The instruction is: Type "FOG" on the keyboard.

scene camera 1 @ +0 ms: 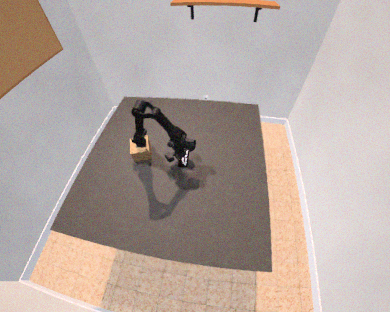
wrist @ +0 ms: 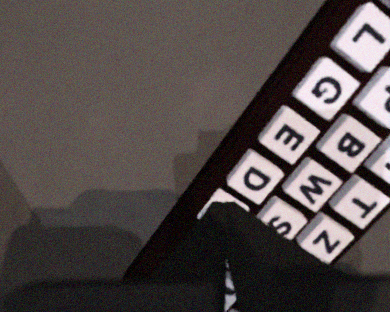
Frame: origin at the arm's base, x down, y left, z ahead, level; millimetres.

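Where they show: gripper, fingertip midpoint: [scene camera 1: 180, 159] [wrist: 222, 212]; arm's base at its link origin: [scene camera 1: 141, 143].
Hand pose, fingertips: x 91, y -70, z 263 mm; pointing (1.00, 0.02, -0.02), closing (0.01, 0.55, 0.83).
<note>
Each offset is from my fingertips to the centre of the thing. Level surfaces: height alone.
The keyboard @(dx +4, dy +40, dz +20 mm) [scene camera 1: 185, 158] [wrist: 215, 172], dark with white keys, lies on the dark mat under my gripper. In the wrist view it runs diagonally; the G key @(dx -2, dy +55, dz +2 mm) [wrist: 326, 90] is upper right, between the L key @(dx -2, dy +73, dz +3 mm) [wrist: 364, 37] and the E key @(dx -2, dy +37, dz +2 mm) [wrist: 289, 135]. The D key @(dx -2, dy +18, dz +1 mm) [wrist: 255, 177] is nearer the fingers. I see no key marked F or O. My gripper [scene camera 1: 179, 155] [wrist: 222, 212] is shut and empty, its dark fingertips over the keyboard's lower part, covering most of a white key @(dx +2, dy +0, dz +0 mm) [wrist: 222, 198] beside D. Whether they touch it cannot be told.
The arm's base stands on a wooden block [scene camera 1: 140, 150] on the dark mat @(dx +12 mm) [scene camera 1: 225, 215]. Tiled floor [scene camera 1: 285, 200] borders the mat at the right and front. An orange shelf [scene camera 1: 225, 4] hangs on the back wall. Arm shadows fall over the mat.
</note>
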